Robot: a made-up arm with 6 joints. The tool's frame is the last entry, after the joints.
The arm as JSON. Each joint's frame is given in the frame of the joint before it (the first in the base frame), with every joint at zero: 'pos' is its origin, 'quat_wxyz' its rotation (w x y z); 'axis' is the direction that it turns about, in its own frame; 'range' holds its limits. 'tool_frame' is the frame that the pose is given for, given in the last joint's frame.
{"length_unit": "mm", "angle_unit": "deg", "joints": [
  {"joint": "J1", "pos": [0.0, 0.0, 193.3], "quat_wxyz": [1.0, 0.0, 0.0, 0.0], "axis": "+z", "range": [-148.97, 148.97]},
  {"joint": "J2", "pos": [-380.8, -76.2, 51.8], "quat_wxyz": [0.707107, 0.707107, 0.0, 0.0], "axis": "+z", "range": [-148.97, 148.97]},
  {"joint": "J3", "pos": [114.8, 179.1, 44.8], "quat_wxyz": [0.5, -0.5, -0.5, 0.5], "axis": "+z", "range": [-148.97, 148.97]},
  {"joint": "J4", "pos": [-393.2, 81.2, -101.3], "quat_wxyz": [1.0, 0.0, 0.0, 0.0], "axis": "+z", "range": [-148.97, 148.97]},
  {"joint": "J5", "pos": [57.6, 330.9, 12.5], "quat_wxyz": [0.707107, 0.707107, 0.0, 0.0], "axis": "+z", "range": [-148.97, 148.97]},
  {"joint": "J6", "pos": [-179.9, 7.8, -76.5], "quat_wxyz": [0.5, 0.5, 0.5, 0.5], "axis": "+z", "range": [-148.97, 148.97]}
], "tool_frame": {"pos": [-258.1, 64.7, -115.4], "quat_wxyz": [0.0, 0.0, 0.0, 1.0]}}
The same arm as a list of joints. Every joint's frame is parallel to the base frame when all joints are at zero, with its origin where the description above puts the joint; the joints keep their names.
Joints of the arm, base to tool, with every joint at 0 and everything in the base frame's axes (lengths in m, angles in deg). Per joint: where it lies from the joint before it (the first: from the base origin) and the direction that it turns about. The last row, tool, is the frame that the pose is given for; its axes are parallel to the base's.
J1: offset 0 0 0.1933 axis +z
J2: offset -0.3808 -0.0762 0.0518 axis -y
J3: offset 0.1148 -0.0448 0.1791 axis -x
J4: offset 0.1013 0.0812 -0.3932 axis -x
J5: offset -0.0125 0.3309 0.0576 axis -y
J6: offset -0.0078 0.0765 -0.1799 axis +z
tool: offset 0.2581 -0.0647 -0.1154
Joint limits (deg, base to tool): -148.97..148.97 -148.97..148.97 -148.97..148.97 -148.97..148.97 -148.97..148.97 -148.97..148.97

